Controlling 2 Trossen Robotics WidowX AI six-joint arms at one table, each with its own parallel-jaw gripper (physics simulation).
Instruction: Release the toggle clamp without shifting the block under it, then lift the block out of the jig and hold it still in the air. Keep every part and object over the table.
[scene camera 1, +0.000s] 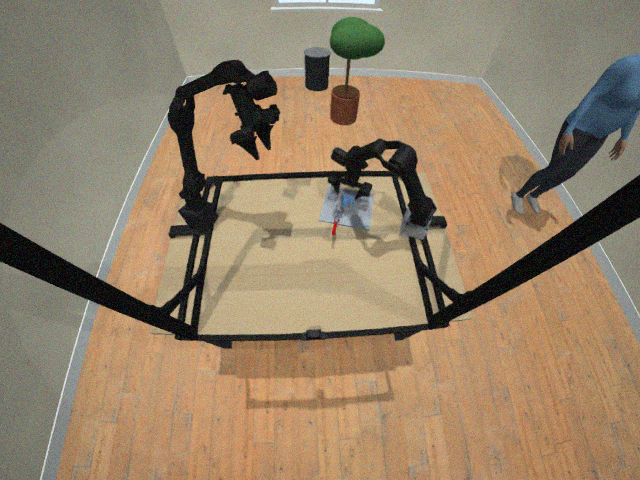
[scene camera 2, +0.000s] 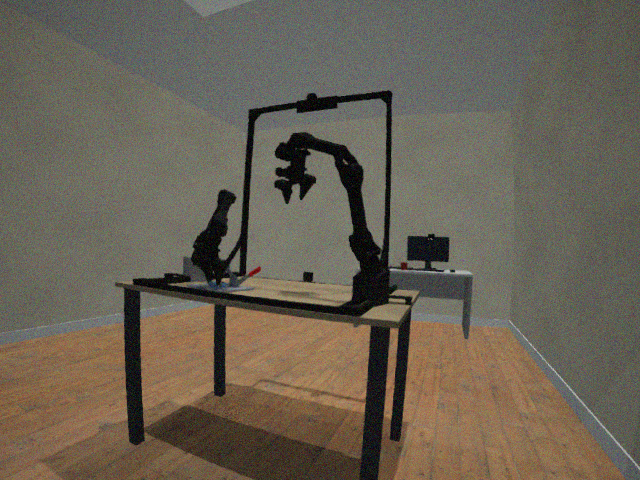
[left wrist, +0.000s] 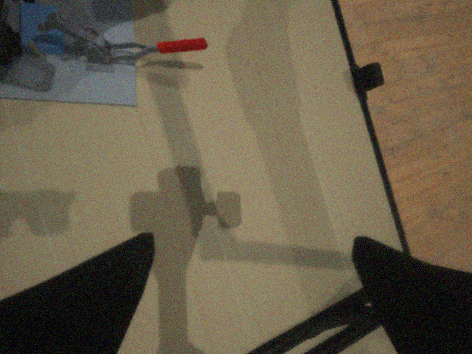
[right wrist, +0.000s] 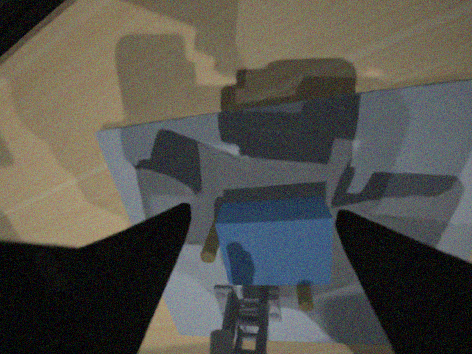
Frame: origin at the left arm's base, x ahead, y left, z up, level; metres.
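Seen in the pictures: left gripper, fingertip midpoint: (scene camera 1: 263, 154) (scene camera 2: 294, 202) (left wrist: 253, 244); right gripper, fingertip midpoint: (scene camera 1: 346, 196) (scene camera 2: 213, 284) (left wrist: 24, 28) (right wrist: 262, 214); left arm's base at its link origin: (scene camera 1: 195, 206) (scene camera 2: 371, 273); right arm's base at its link origin: (scene camera 1: 419, 217).
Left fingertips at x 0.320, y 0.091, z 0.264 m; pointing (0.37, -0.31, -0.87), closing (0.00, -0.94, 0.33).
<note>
Offsets run from my left fingertips to a thing's top centre. "*": to the spot under its first point. Level surfaces: height alone.
A blue block @(dx +0.261, dy +0.179, dz -0.345 m) (scene camera 1: 347, 200) (left wrist: 50, 44) (right wrist: 280, 250) sits in the jig on a pale plate @(dx +0.272, dy +0.156, dz -0.367 m) (scene camera 1: 356, 222) (left wrist: 100, 90) (right wrist: 120, 165), beside two brass pins. The toggle clamp @(* dx +0.243, dy +0.102, dz -0.355 m) (right wrist: 250, 320) stands at the block's lower edge in the right wrist view; no clamp arm crosses the top face there. Its red handle @(* dx +0.251, dy -0.020, dz -0.290 m) (scene camera 1: 334, 228) (scene camera 2: 254, 271) (left wrist: 182, 45) slants up and outward. My right gripper (scene camera 1: 350, 190) (right wrist: 262, 214) is open and low over the jig, a fingertip on each side of the block; contact is unclear. My left gripper (scene camera 1: 263, 152) (scene camera 2: 294, 199) (left wrist: 253, 244) is open and empty, high up and far from the jig.
A grey box (scene camera 1: 416, 228) (scene camera 2: 192, 268) stands by the right arm's base. Black frame rails (scene camera 1: 289, 176) edge the wooden table @(dz -0.375 m) (scene camera 1: 268, 310), and an upright frame (scene camera 2: 389, 170) rises from it. A person (scene camera 1: 602, 113) stands on the floor at the right of scene camera 1.
</note>
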